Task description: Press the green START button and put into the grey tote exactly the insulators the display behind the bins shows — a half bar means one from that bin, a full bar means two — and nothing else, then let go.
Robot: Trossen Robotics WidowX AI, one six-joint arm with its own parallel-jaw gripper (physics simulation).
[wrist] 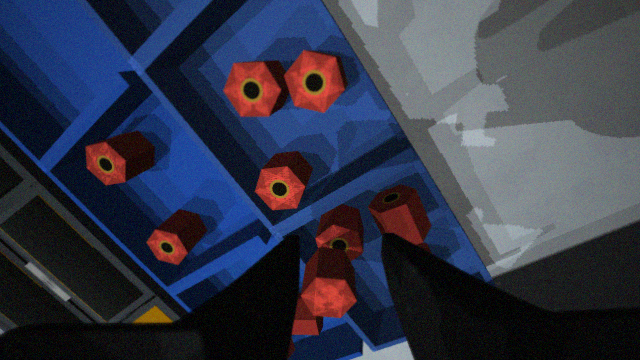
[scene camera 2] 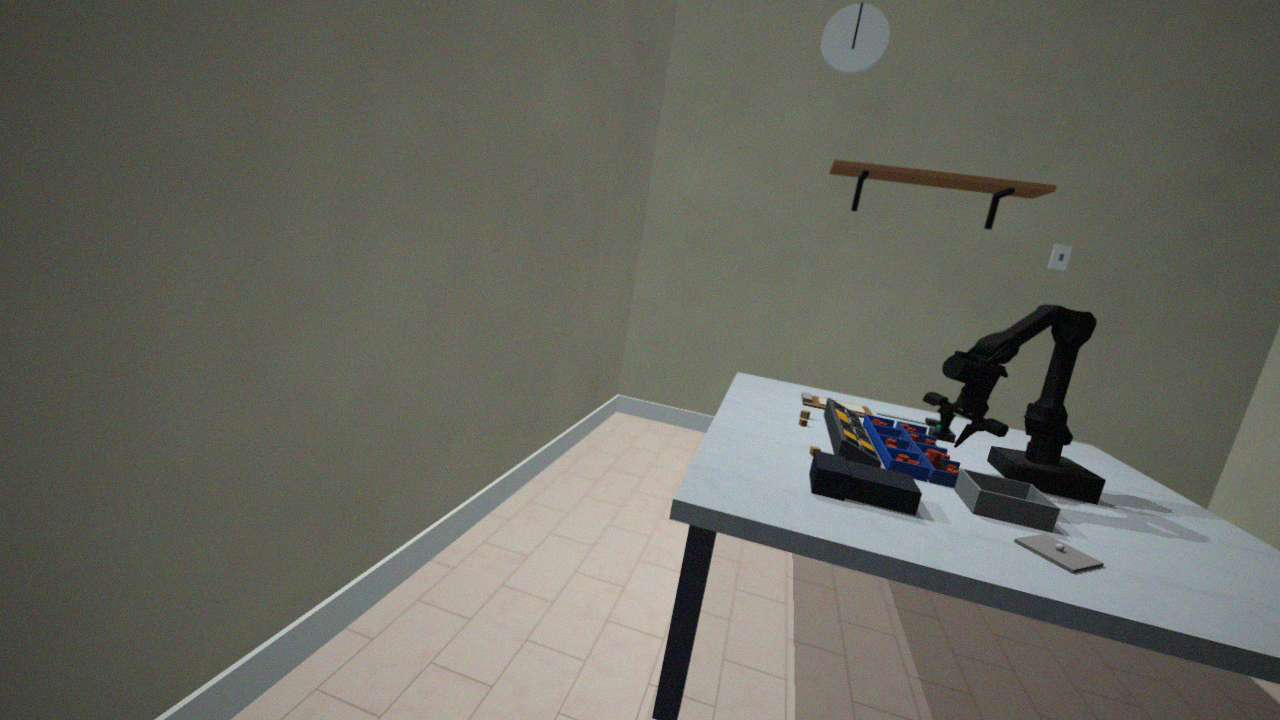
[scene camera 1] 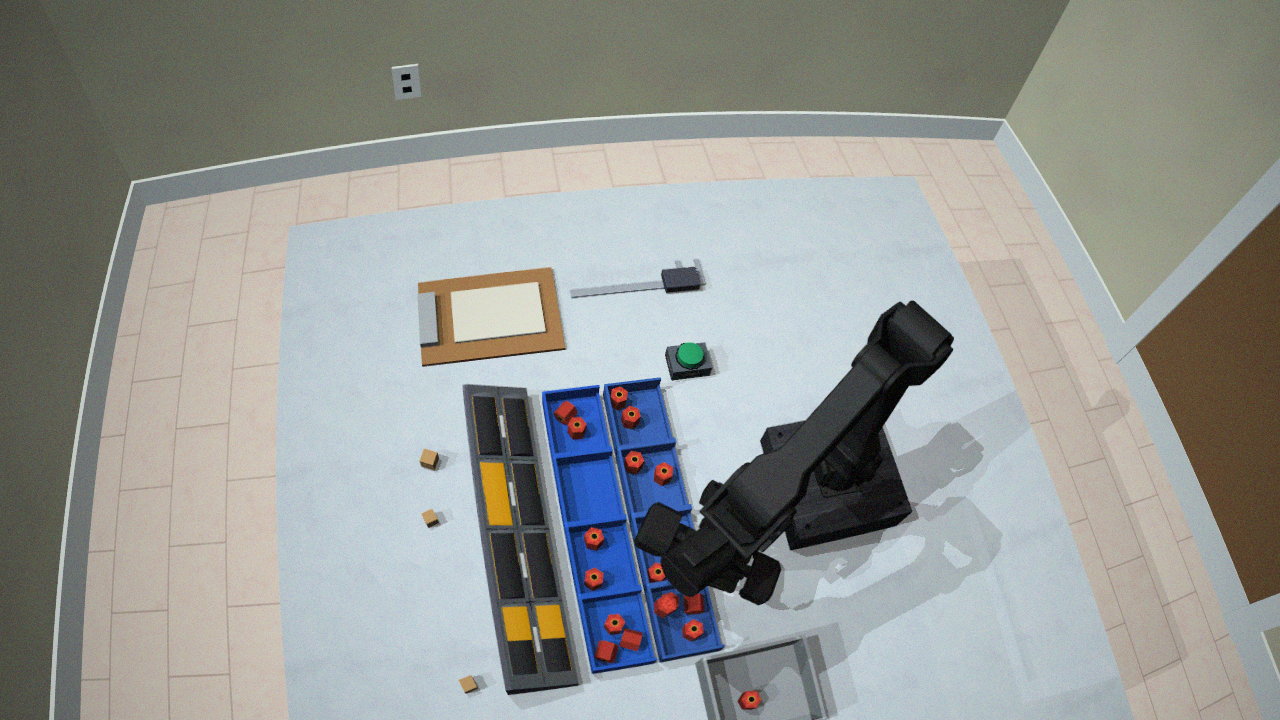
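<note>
My gripper is partly open and empty, above the nearest right-column bin; its tips are hidden under the arm in scene camera 1. That bin holds red insulators, one showing between and below the fingers in the wrist view. The grey tote holds one red insulator. The green START button stands beyond the bins. The display shows a full bar in the second row's left cell and half bars in both fourth-row cells. The second left bin is empty.
Other blue bins hold red insulators. A clipboard and a caliper-like tool lie beyond. Small tan blocks lie behind the display. A black box and a flat plate are near the tote.
</note>
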